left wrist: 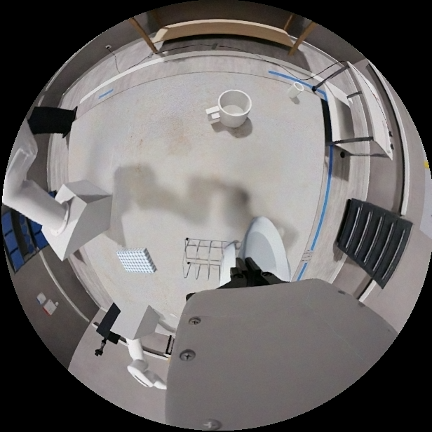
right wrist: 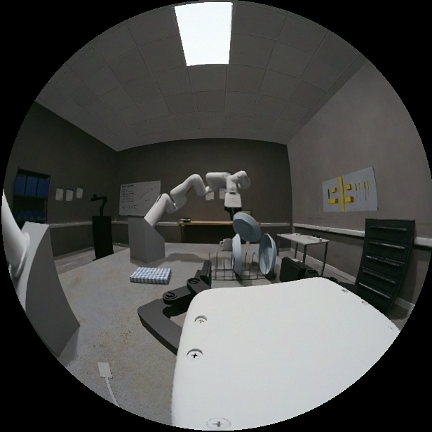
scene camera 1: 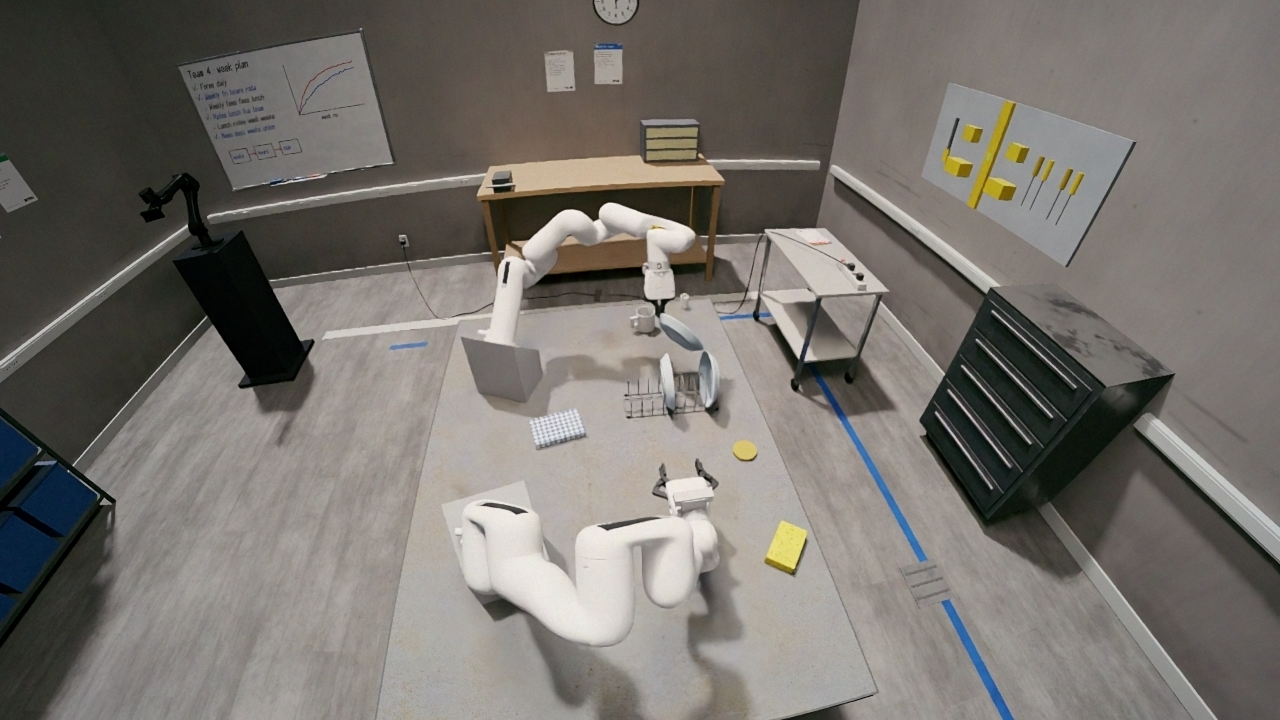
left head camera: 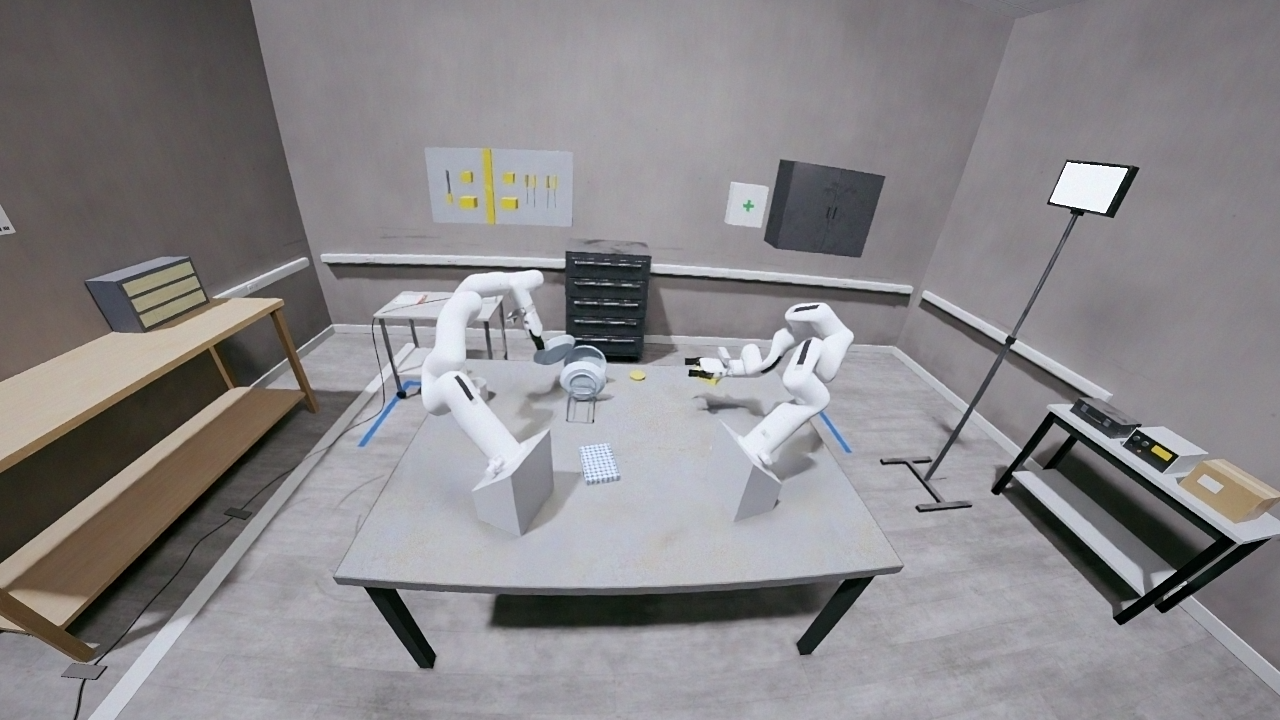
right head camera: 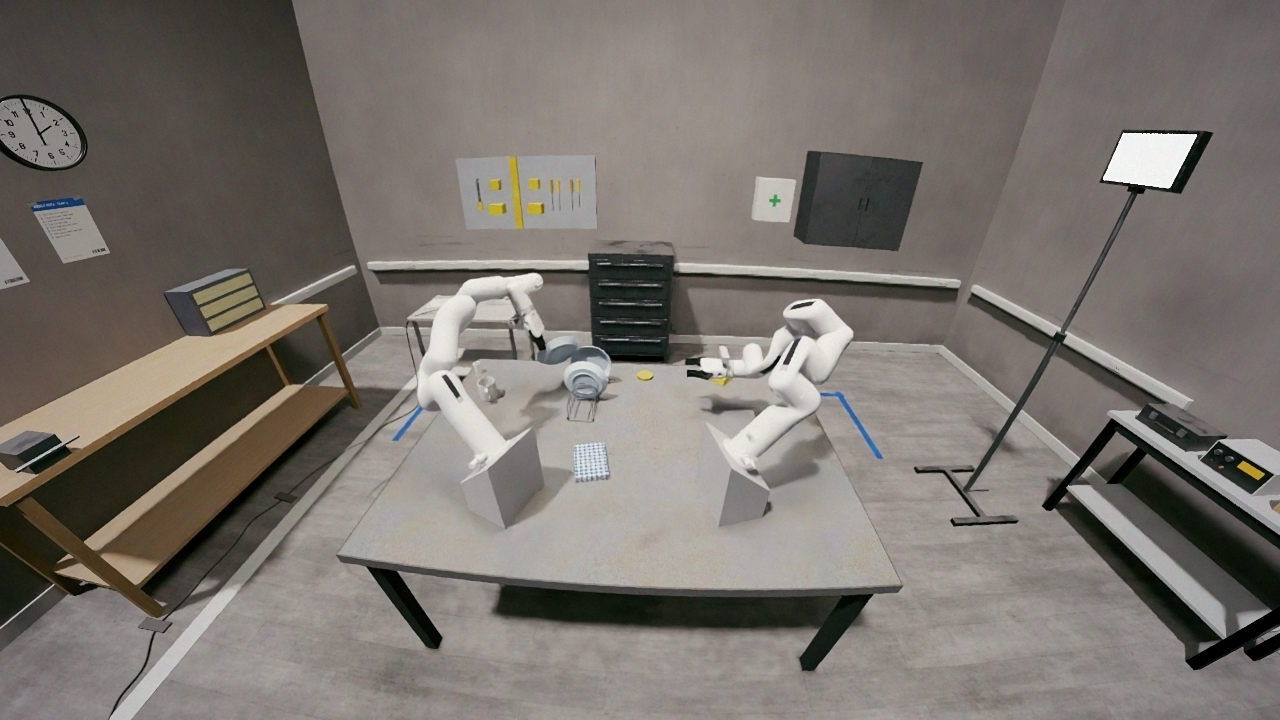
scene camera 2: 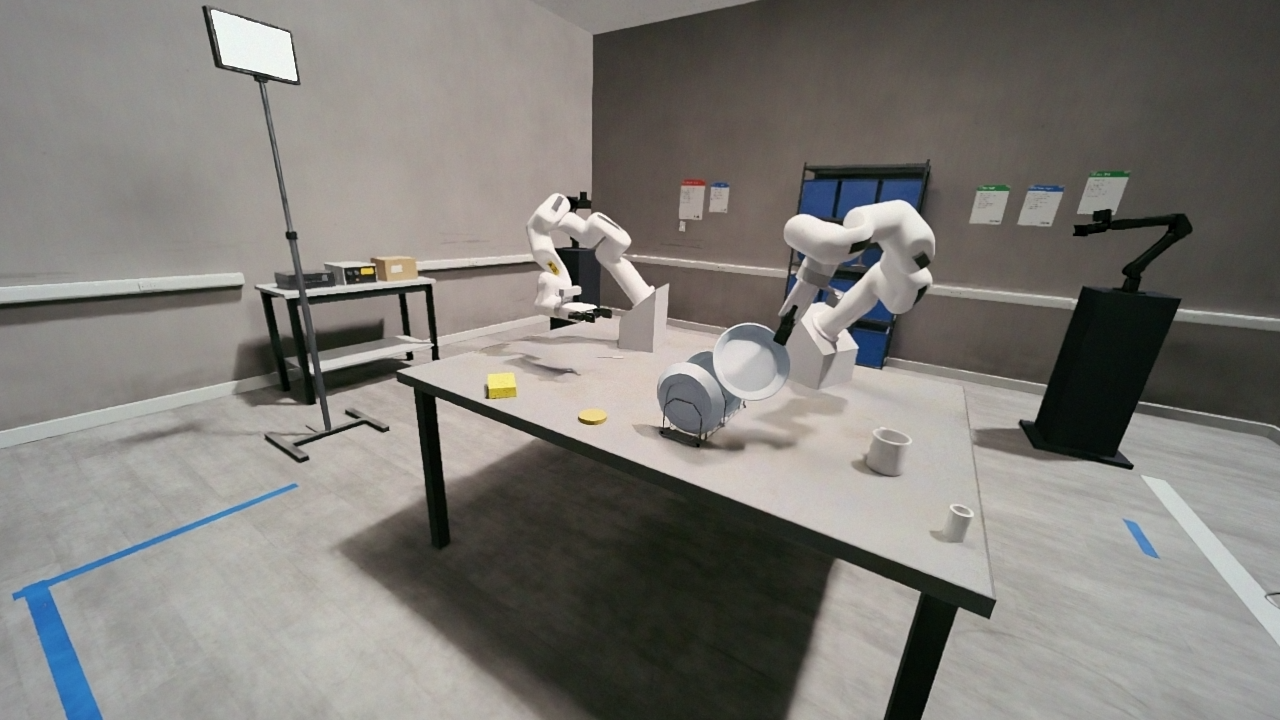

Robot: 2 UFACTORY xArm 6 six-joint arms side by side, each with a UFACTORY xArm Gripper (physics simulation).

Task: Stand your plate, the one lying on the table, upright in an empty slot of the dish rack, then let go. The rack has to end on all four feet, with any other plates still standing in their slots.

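Pixels of known places: left gripper, fingertip midpoint: (scene camera 1: 659,316) (left head camera: 541,348) (right head camera: 543,349) (scene camera 2: 778,342); right gripper, fingertip midpoint: (scene camera 1: 679,463) (left head camera: 686,367) (right head camera: 686,367) (scene camera 2: 603,316); left arm's base, link origin: (scene camera 1: 500,343) (left head camera: 511,459) (right head camera: 496,454) (scene camera 2: 825,327); right arm's base, link origin: (left head camera: 750,452) (right head camera: 737,455).
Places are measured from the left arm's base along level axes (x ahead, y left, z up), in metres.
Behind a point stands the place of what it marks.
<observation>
A pale blue plate (left head camera: 554,350) @(x 0.590, y 0.058, z 0.047 m) (scene camera 1: 681,332) @(x 0.640, y 0.009, z 0.070 m) (scene camera 2: 751,361) @(x 0.624, y 0.067, z 0.013 m) (left wrist: 264,246) (right wrist: 247,227) is held tilted by its rim in my left gripper (scene camera 1: 660,308) @(x 0.564, y 0.105, z 0.062 m) (scene camera 2: 785,325) @(x 0.564, y 0.105, z 0.062 m) (left wrist: 241,268), which is shut on it. The plate hangs above and beside the wire dish rack (scene camera 1: 640,415) @(x 0.511, y -0.133, z -0.194 m) (left wrist: 202,260), at the side away from my right arm. Two other plates (scene camera 1: 708,380) @(x 0.749, y -0.007, z -0.130 m) (scene camera 1: 666,383) @(x 0.596, y -0.125, z -0.041 m) stand upright in the rack, towards one end; wire slots show between them and at the other end. My right gripper (scene camera 1: 684,475) @(x 0.637, y -0.498, z 0.028 m) (left head camera: 692,368) @(x 0.637, y -0.498, z 0.028 m) is open and empty, above the table.
A white mug (scene camera 1: 642,319) @(x 0.488, y 0.352, z -0.129 m) (scene camera 2: 888,451) @(x 0.539, y 0.399, z -0.137 m) and a small white cup (scene camera 2: 957,522) @(x 0.687, y 0.566, z -0.159 m) (left wrist: 295,90) stand beyond the rack. A checked cloth (scene camera 1: 557,428) @(x 0.234, y -0.229, z -0.176 m) lies between the arm bases. A yellow disc (scene camera 1: 744,450) @(x 0.863, y -0.278, z -0.187 m) and a yellow sponge (scene camera 1: 785,547) @(x 0.945, y -0.637, z -0.166 m) lie near the table edge.
</observation>
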